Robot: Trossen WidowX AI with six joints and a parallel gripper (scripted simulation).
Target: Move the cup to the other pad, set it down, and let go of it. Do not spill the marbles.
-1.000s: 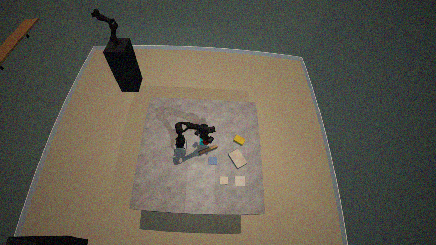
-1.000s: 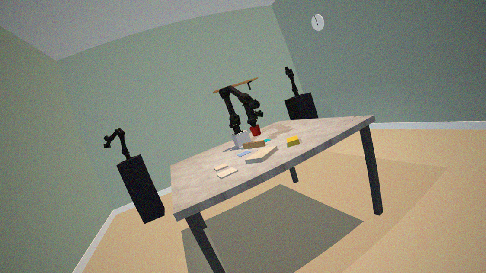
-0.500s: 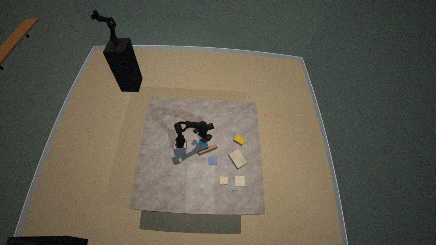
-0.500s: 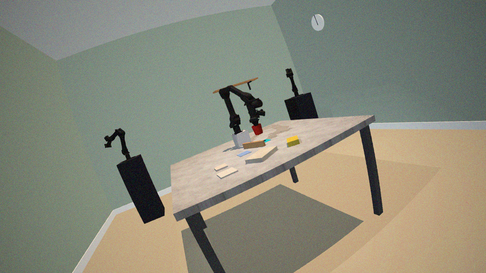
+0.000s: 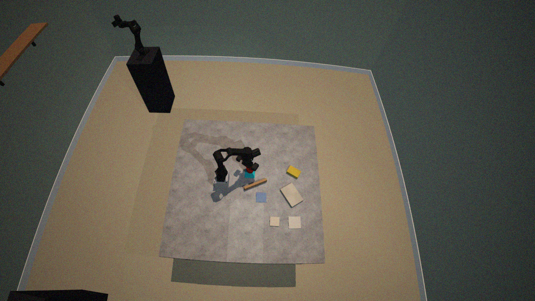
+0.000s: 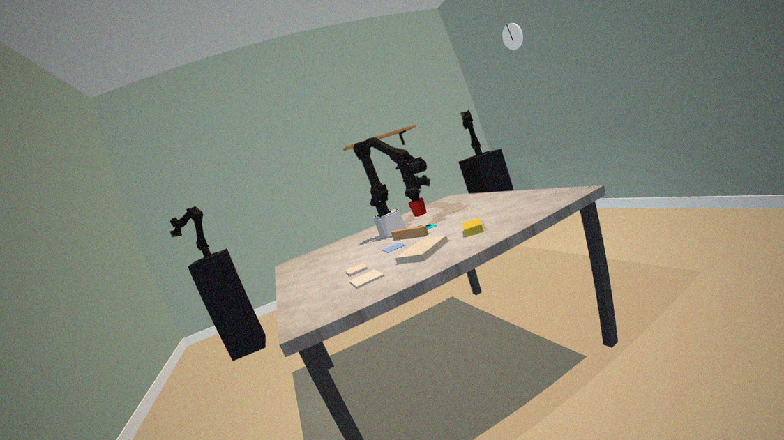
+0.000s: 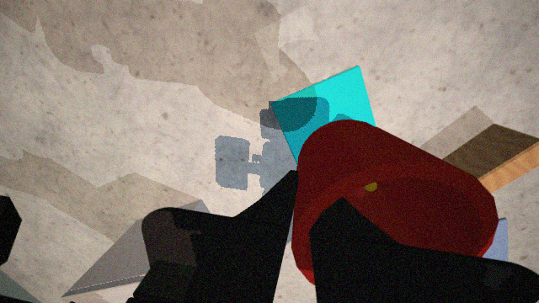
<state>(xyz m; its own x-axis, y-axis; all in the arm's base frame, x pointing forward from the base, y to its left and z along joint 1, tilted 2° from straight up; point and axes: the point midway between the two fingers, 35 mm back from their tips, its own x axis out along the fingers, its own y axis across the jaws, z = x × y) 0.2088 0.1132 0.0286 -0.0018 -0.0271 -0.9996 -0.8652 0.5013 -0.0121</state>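
Now: the cyan pad 11 cm below my gripper tip, 2 cm ahead of it and 1 cm to the right of it. Also, from my gripper tip: red cup 3 cm ahead, 2 cm to the right; blue pad 23 cm to the right, 13 cm ahead, 11 cm below; wooden bar 12 cm to the right, 9 cm below, 7 cm ahead.
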